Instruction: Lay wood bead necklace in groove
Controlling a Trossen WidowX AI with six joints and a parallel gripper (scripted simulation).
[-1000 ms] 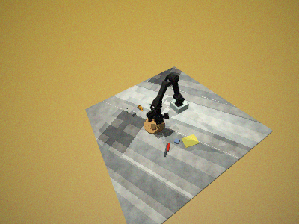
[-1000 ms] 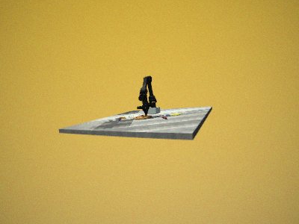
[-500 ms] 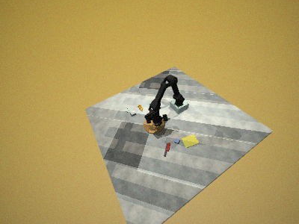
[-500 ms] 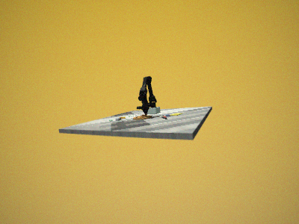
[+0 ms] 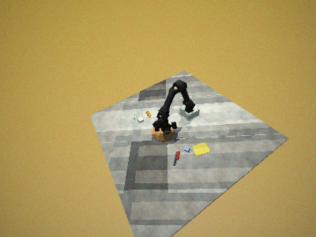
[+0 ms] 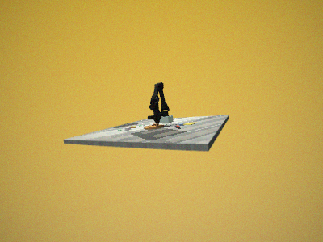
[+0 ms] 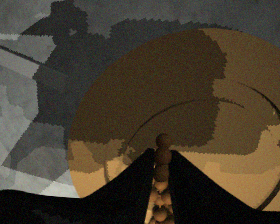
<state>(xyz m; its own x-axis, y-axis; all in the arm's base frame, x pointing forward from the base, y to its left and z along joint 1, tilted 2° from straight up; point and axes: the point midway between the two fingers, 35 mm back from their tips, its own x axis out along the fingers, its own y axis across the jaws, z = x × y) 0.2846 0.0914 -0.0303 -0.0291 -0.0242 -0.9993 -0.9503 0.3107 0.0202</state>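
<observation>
Now: gripper tip 30 mm to the left of the round bead board, 20 mm short of it and 10 mm above it. Also, from my gripper tip: thin grey stick: 100 mm to the left, 100 mm behind, 20 mm below; red-handled tool: 240 mm to the left, 20 mm below, 20 mm ahead; small blue block: 220 mm to the left, 80 mm behind, 10 mm below.
</observation>
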